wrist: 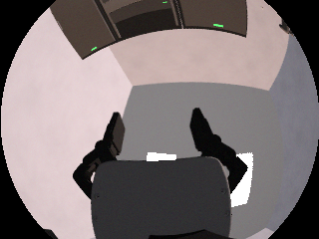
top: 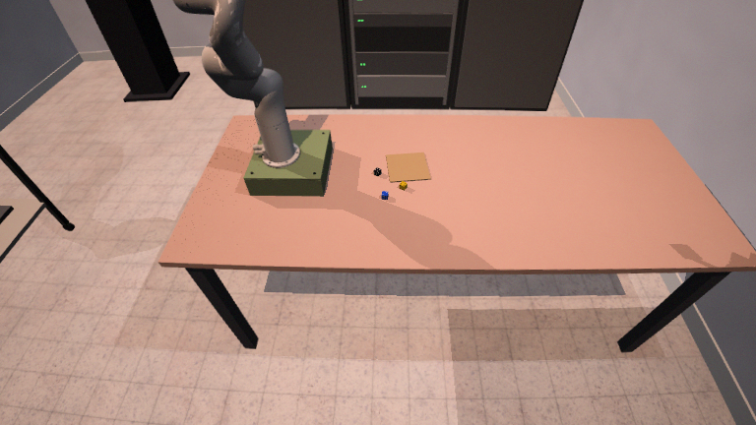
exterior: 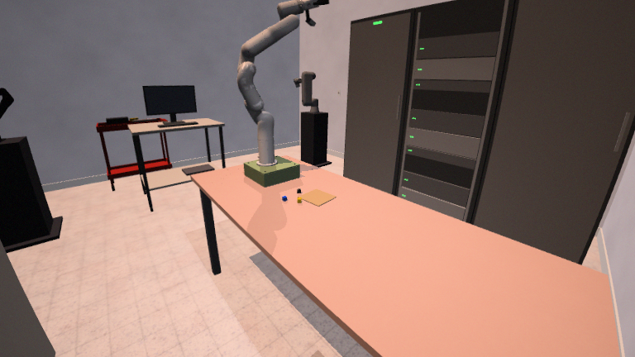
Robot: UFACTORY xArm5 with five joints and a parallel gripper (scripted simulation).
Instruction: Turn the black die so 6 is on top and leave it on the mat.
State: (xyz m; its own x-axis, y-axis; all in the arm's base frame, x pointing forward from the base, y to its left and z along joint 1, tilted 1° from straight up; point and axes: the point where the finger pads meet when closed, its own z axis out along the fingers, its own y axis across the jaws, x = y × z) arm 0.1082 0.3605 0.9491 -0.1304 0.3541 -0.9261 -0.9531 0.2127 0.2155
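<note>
The blue die is 1030 mm below my hand, 470 mm to the right of it and 240 mm ahead of it. From my hand the other things lie so: yellow die: 1030 mm below, 430 mm to the right, 300 mm ahead; black die: 1030 mm below, 360 mm to the right, 210 mm ahead; tan mat: 1040 mm below, 330 mm to the right, 320 mm ahead.
</note>
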